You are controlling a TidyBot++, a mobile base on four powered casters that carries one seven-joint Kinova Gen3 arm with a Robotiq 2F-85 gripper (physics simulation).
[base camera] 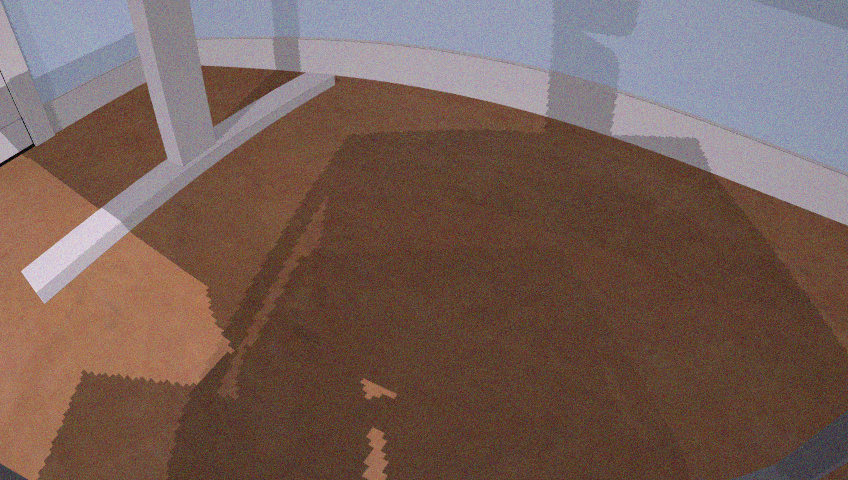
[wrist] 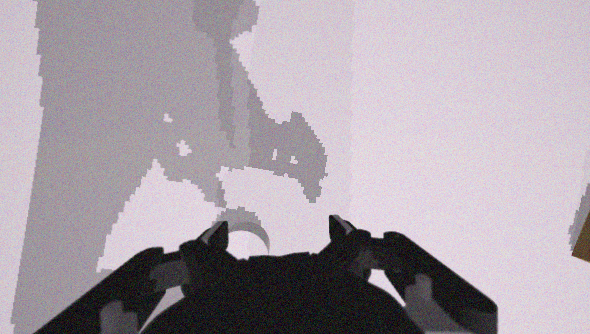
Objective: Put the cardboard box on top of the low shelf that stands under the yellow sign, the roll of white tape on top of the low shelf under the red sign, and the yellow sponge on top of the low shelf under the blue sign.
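Frame: origin at the arm's base, x ahead, y left, z up, level; centimetres.
Seen in the pictures: gripper, between the fingertips: [wrist: 279, 228].
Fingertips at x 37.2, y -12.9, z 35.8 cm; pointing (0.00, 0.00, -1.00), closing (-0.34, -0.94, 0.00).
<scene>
A point is followed by its place in that frame.
My gripper [wrist: 279, 228] @[y -12.9, x 37.2, z 35.7 cm] is open in the wrist view, with nothing between its fingertips, above a white surface. The roll of white tape [wrist: 246, 243] @[y -9.6, x 36.8, z 34.8 cm] stands out from this surface by its grey curved edge, close to the left fingertip and on its inner side; its lower part is hidden behind the gripper. A brown corner [wrist: 582, 246] @[y -43.9, x 20.6, z 32.9 cm], possibly of the cardboard box, shows at the right edge of the wrist view. The yellow sponge, the low shelves and the signs do not show in either view.
The white surface [wrist: 450, 125] @[y -33.9, x 39.4, z 32.4 cm] carries the arm's grey shadow at the left. In the base view, a white upright leg [base camera: 178, 89] @[y 33.7, x 70.7, z -24.6 cm] stands on a long foot [base camera: 77, 249] at the left. A blue wall [base camera: 428, 23] @[y -5.2, x 96.5, z -25.7 cm] with a pale skirting [base camera: 452, 74] @[y -9.2, x 92.5, z -35.5 cm] runs behind.
</scene>
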